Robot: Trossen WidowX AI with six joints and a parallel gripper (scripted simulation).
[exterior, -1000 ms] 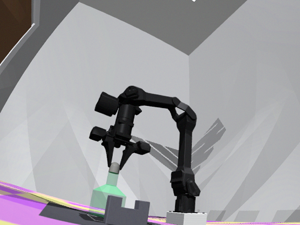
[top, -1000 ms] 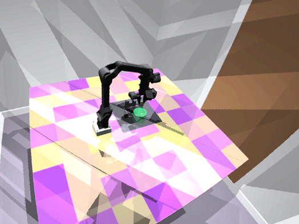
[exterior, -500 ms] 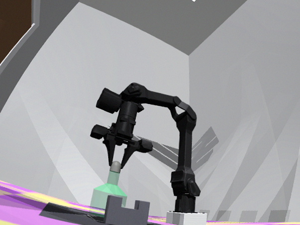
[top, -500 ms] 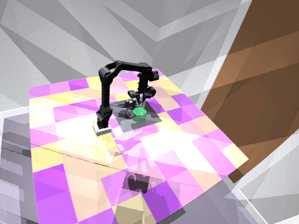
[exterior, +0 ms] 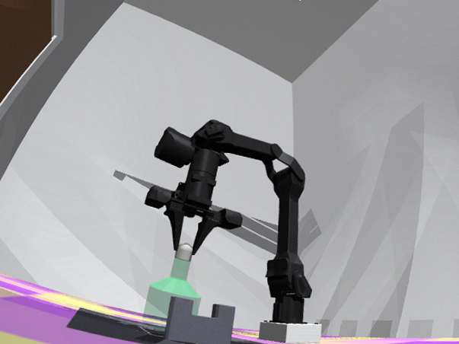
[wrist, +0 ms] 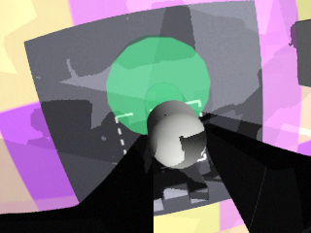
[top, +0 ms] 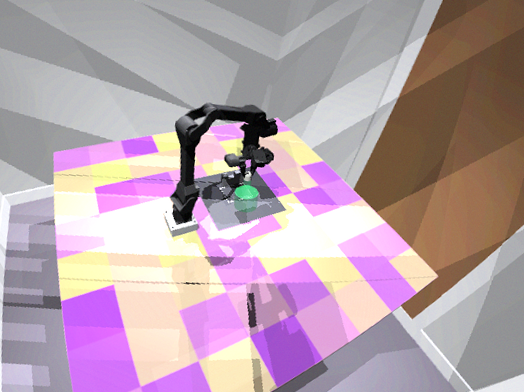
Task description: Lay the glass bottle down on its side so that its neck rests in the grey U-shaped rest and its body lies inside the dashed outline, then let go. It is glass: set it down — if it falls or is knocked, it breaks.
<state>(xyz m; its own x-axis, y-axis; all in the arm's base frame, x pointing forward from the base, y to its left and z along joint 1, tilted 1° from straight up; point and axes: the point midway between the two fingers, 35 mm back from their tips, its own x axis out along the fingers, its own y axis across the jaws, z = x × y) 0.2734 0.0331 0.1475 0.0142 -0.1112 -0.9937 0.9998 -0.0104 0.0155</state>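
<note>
Now: the dark grey mat 5 cm to the left of my gripper tip and 15 cm below it. Round my gripper tip: green glass bottle 1 cm to the right, 5 cm below.
</note>
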